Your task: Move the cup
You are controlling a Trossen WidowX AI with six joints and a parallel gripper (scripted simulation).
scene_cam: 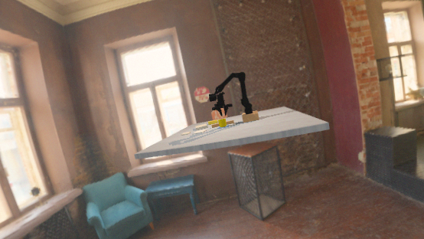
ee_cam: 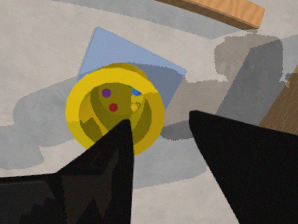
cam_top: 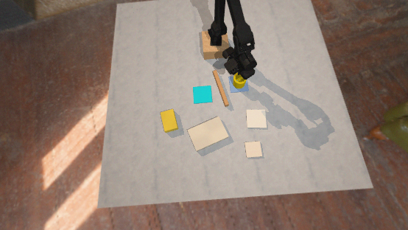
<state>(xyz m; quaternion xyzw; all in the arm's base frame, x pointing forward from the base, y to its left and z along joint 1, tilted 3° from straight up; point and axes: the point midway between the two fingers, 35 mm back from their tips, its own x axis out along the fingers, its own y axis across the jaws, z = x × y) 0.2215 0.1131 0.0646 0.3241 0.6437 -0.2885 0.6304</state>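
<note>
The yellow cup is 2 cm ahead of my gripper tip, 2 cm to the left of it and 6 cm below it. From my gripper tip the other things lie so: cyan pad 9 cm ahead, 18 cm to the right, 11 cm below; then light blue pad 2 cm ahead, 2 cm to the left, 11 cm below; then wooden stick 5 cm ahead, 8 cm to the right, 9 cm below.
</note>
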